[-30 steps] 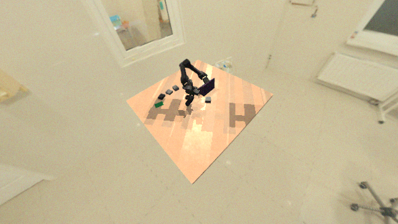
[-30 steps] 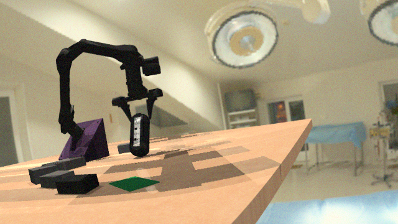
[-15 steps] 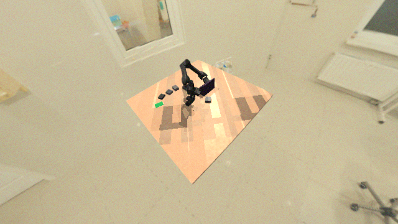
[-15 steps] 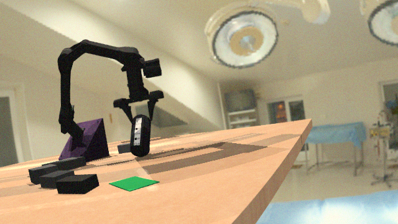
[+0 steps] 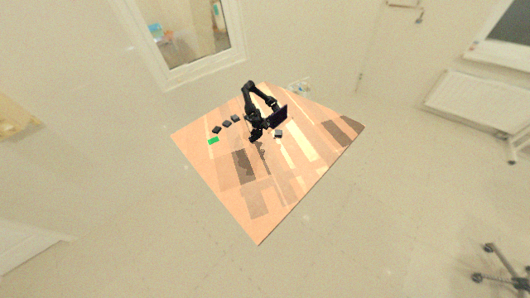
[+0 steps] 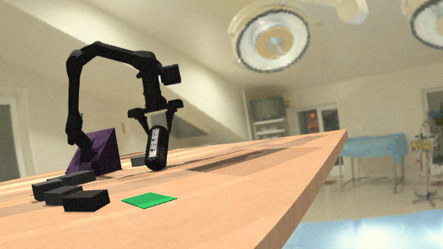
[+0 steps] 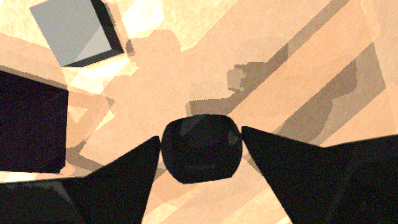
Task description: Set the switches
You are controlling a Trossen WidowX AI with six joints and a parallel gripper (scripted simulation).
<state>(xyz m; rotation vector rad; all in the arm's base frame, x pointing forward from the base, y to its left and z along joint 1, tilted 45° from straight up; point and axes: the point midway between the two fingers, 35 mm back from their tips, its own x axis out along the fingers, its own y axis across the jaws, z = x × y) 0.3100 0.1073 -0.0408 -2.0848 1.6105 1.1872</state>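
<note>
Right now the grey block is 16 cm behind my gripper tip, 4 cm to the left of it and 9 cm below it. Also, from my gripper tip: flat green card (27 cm ahead, 36 cm to the right, 11 cm below).
</note>
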